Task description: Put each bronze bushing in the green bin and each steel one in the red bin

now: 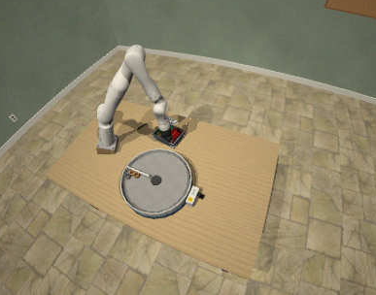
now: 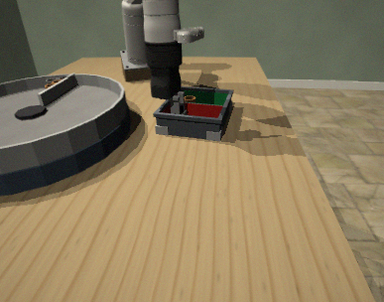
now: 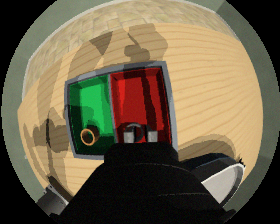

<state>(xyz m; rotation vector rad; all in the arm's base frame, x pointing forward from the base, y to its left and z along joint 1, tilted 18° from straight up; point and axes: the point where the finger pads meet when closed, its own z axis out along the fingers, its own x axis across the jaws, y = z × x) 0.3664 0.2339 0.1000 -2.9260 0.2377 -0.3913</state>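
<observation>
Now: the bin 40 mm behind my hand and 40 mm to the left of it. Round my hand: grey turntable 110 mm ahead, 310 mm to the right, 20 mm above.
</observation>
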